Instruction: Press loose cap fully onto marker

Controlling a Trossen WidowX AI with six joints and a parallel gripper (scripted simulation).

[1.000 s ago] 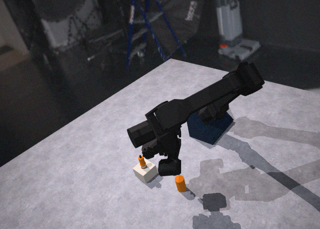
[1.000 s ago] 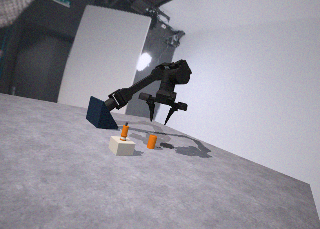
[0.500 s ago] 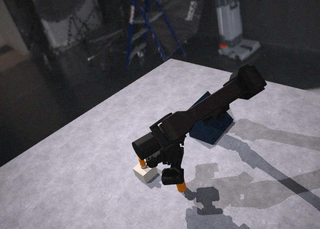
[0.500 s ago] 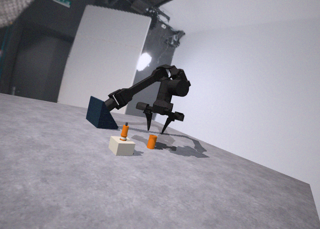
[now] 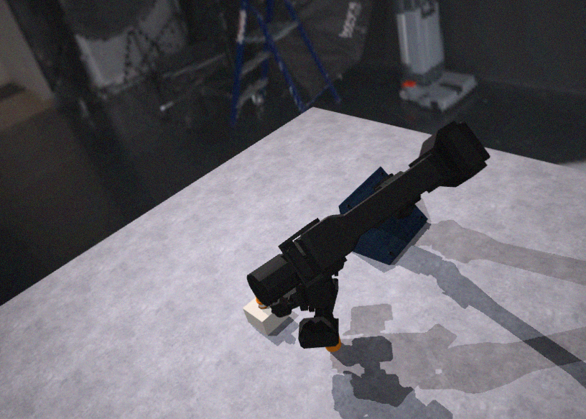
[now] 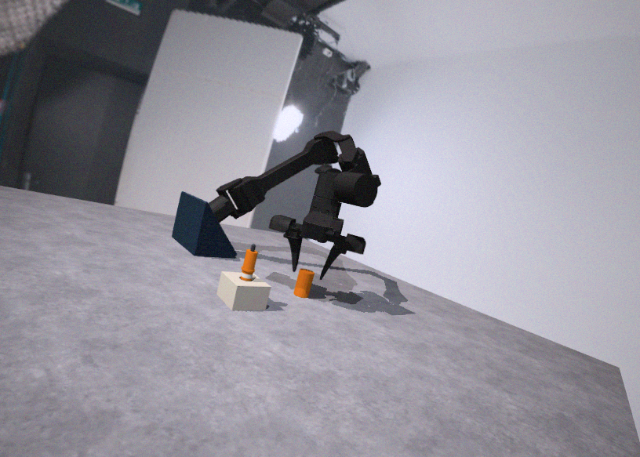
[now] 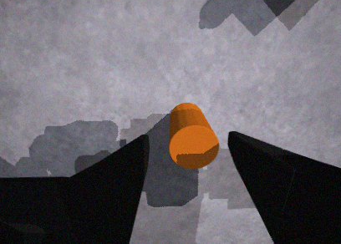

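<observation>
Now: the orange cap 20 mm below my gripper tip. Round my gripper tip: cream holder block (30 mm ahead, 150 mm to the right, 20 mm below).
</observation>
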